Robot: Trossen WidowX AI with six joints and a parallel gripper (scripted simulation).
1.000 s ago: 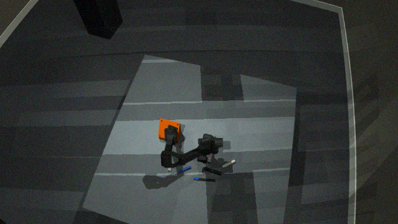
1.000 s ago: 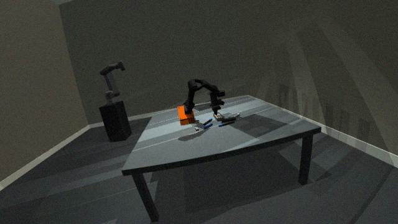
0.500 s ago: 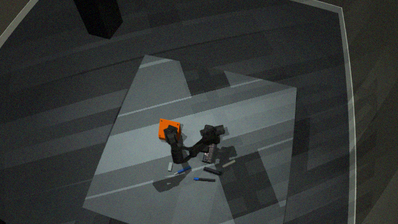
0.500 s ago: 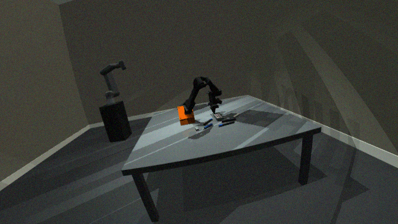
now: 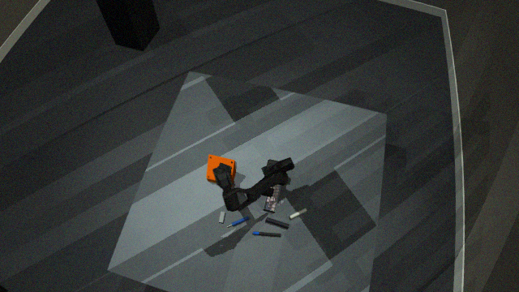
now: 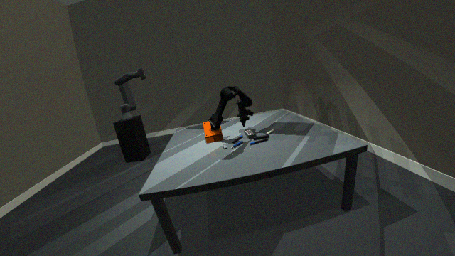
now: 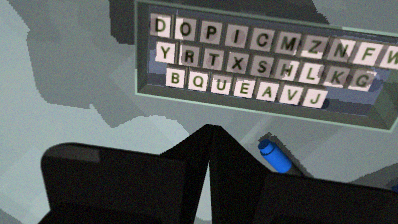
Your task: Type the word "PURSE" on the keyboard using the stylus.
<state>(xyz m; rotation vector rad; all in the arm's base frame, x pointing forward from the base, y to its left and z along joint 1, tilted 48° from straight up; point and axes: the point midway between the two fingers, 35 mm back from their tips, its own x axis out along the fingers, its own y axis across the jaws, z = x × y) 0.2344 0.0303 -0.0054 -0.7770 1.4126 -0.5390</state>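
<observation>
My gripper tip is 250 mm to the left of the blue stylus, 100 mm past it and 60 mm above it. From my gripper tip the other things lie so: white cylinder (190 mm ahead, 80 mm to the right, 50 mm below); then stylus tip (270 mm to the right, 120 mm behind, 60 mm below); then grey block (240 mm to the right, 170 mm behind, 60 mm below).
</observation>
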